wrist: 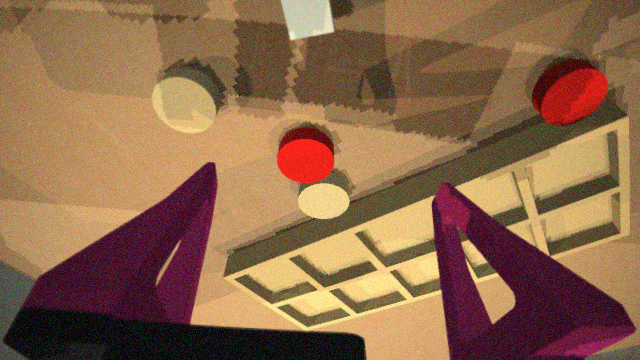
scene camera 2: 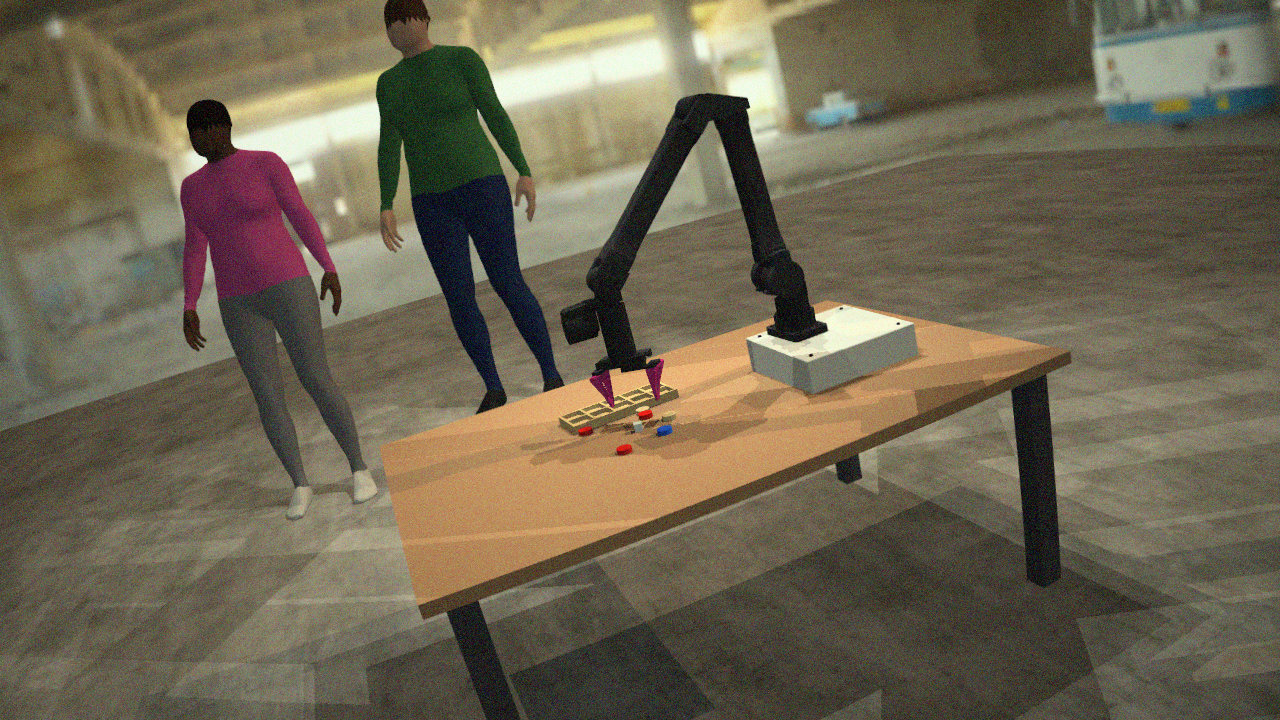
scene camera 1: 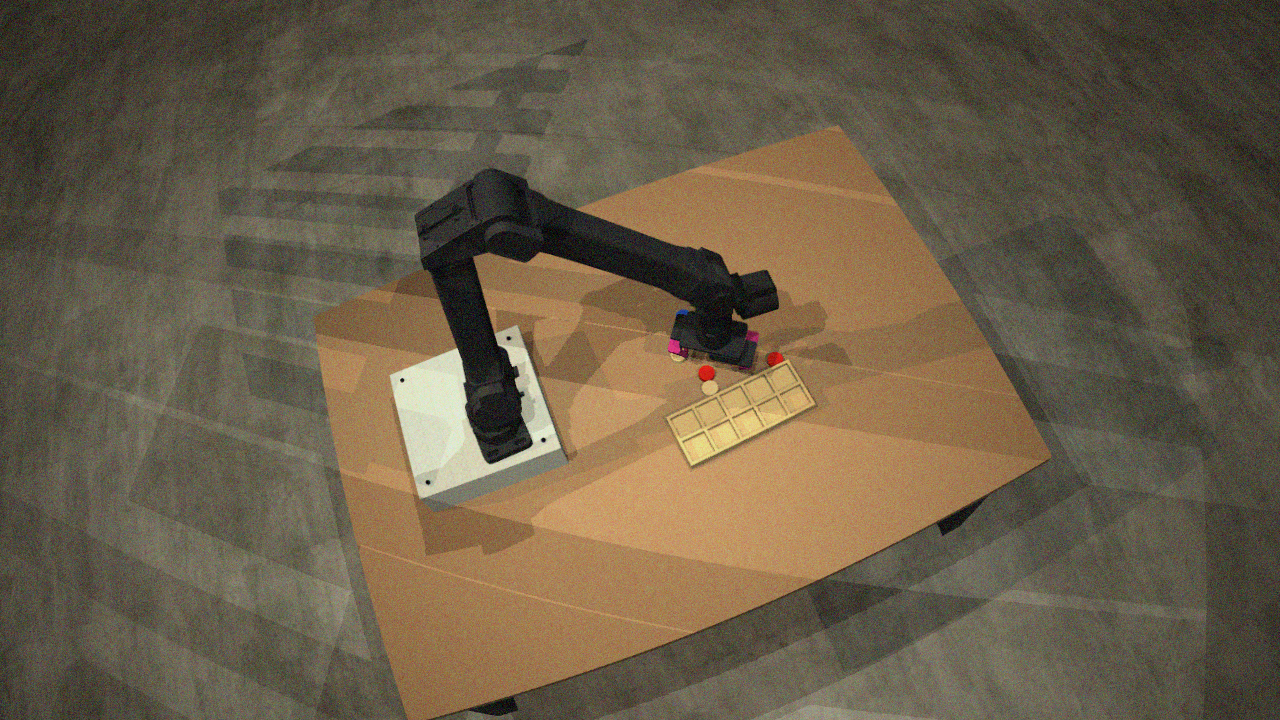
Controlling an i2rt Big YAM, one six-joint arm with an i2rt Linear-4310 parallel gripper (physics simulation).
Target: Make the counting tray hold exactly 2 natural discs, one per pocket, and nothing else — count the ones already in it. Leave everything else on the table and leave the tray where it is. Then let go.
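Note:
The tan counting tray (scene camera 1: 741, 413) (scene camera 2: 572, 428) (wrist: 425, 202) has two rows of pockets. No disc shows in its visible pockets; a finger hides part of it in the wrist view. One natural disc (scene camera 1: 709, 387) (scene camera 2: 642, 409) (wrist: 324, 201) lies on the table close to the tray's long side, beside a red disc (scene camera 1: 707, 372) (scene camera 2: 644, 415) (wrist: 305, 161). Another natural disc (scene camera 1: 677, 357) (scene camera 2: 668, 416) (wrist: 187, 105) lies farther from the tray. My gripper (scene camera 2: 635, 402) (wrist: 330, 183) is open and empty, above the table, its magenta fingertips on either side of the near natural disc in the wrist view.
A second red disc (scene camera 1: 775, 360) (scene camera 2: 585, 431) (wrist: 575, 96) lies against or very near the tray's far end. A third red disc (scene camera 2: 623, 449), a blue disc (scene camera 1: 682, 313) (scene camera 2: 664, 430) and a pale block (scene camera 2: 637, 427) (wrist: 309, 19) lie on the table's other side of the discs.

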